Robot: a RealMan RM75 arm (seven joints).
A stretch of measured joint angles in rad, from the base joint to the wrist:
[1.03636 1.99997 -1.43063 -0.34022 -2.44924 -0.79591 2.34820]
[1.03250 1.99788 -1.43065 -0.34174 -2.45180 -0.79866 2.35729]
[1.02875 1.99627 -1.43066 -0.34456 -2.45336 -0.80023 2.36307]
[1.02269 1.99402 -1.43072 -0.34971 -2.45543 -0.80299 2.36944]
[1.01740 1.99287 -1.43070 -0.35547 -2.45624 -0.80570 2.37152]
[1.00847 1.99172 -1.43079 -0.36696 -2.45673 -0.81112 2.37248]
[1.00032 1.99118 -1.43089 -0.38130 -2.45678 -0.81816 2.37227]
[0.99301 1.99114 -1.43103 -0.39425 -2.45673 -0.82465 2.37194]
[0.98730 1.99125 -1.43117 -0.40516 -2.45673 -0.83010 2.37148]
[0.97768 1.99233 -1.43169 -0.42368 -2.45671 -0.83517 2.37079]
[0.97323 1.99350 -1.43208 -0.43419 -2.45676 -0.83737 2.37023]
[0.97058 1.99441 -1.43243 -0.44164 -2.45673 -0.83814 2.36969]
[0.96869 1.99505 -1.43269 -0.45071 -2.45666 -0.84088 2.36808]
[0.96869 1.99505 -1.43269 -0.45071 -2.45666 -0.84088 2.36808]
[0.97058 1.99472 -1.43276 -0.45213 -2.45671 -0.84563 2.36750]
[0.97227 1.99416 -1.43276 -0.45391 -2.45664 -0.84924 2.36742]
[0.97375 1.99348 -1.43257 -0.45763 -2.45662 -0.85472 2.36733]
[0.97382 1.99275 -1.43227 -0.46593 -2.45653 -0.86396 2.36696]
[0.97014 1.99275 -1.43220 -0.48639 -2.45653 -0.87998 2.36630]
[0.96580 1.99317 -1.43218 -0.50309 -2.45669 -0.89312 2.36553]
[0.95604 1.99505 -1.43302 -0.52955 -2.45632 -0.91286 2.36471]
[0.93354 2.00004 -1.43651 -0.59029 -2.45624 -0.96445 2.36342]
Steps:
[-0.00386 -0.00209 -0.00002 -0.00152 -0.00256 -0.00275 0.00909]
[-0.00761 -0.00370 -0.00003 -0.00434 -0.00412 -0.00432 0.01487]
[-0.01367 -0.00595 -0.00009 -0.00949 -0.00619 -0.00708 0.02124]
[-0.01896 -0.00710 -0.00007 -0.01525 -0.00700 -0.00979 0.02332]
[-0.02789 -0.00825 -0.00016 -0.02674 -0.00749 -0.01521 0.02428]
[-0.03604 -0.00879 -0.00026 -0.04108 -0.00754 -0.02225 0.02407]
[-0.04335 -0.00883 -0.00040 -0.05403 -0.00749 -0.02874 0.02374]
[-0.04906 -0.00872 -0.00054 -0.06494 -0.00749 -0.03419 0.02328]
[-0.05868 -0.00764 -0.00106 -0.08346 -0.00747 -0.03926 0.02259]
[-0.06313 -0.00647 -0.00145 -0.09397 -0.00752 -0.04146 0.02203]
[-0.06578 -0.00556 -0.00180 -0.10142 -0.00749 -0.04223 0.02149]
[-0.06767 -0.00492 -0.00206 -0.11049 -0.00742 -0.04497 0.01988]
[-0.06767 -0.00492 -0.00206 -0.11049 -0.00742 -0.04497 0.01988]
[-0.06578 -0.00525 -0.00213 -0.11191 -0.00747 -0.04972 0.01930]
[-0.06409 -0.00581 -0.00213 -0.11369 -0.00740 -0.05333 0.01922]
[-0.06261 -0.00649 -0.00194 -0.11741 -0.00738 -0.05881 0.01913]
[-0.06254 -0.00722 -0.00164 -0.12571 -0.00729 -0.06805 0.01876]
[-0.06622 -0.00722 -0.00157 -0.14617 -0.00729 -0.08407 0.01810]
[-0.07056 -0.00680 -0.00155 -0.16287 -0.00745 -0.09721 0.01733]
[-0.08032 -0.00492 -0.00239 -0.18933 -0.00708 -0.11695 0.01651]
[-0.10282 0.00007 -0.00588 -0.25007 -0.00700 -0.16854 0.01522]

